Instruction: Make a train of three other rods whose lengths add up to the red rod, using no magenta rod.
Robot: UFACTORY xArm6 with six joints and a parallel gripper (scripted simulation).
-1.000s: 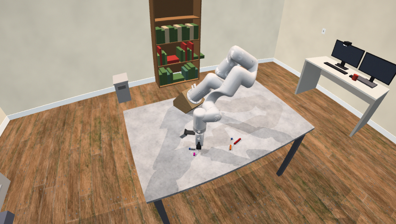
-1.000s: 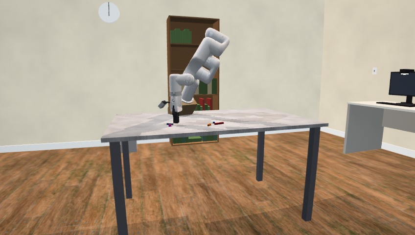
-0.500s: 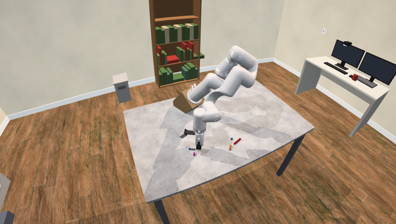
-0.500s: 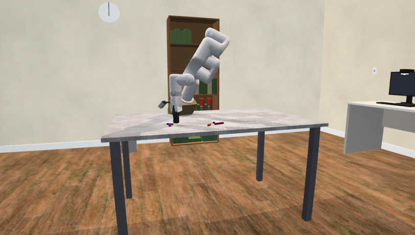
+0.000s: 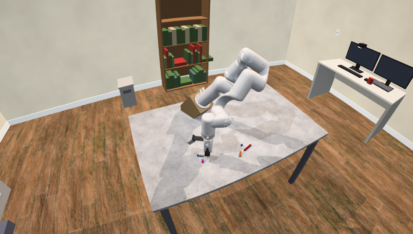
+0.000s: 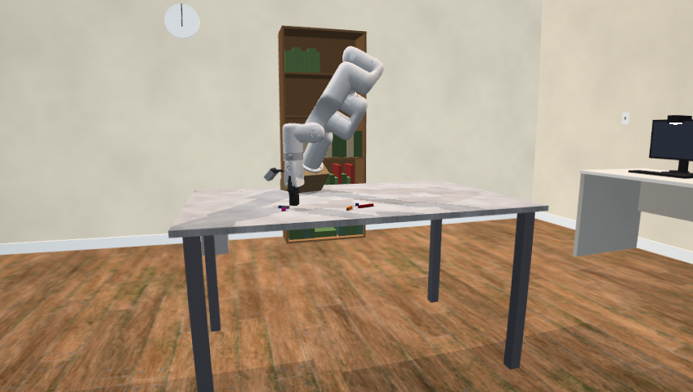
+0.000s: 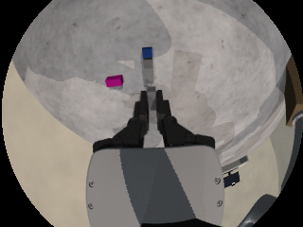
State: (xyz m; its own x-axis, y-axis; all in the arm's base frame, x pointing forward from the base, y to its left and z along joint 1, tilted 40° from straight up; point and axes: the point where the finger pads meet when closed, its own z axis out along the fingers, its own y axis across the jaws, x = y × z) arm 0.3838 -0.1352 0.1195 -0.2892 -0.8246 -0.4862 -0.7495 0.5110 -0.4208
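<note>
My gripper is now 40 mm to the left of the magenta rod, 30 mm short of it and 30 mm above it. Also, from my hand: red rod (280 mm to the left, 30 mm below, 20 mm ahead); then orange rod (200 mm to the left, 50 mm ahead, 30 mm below).
</note>
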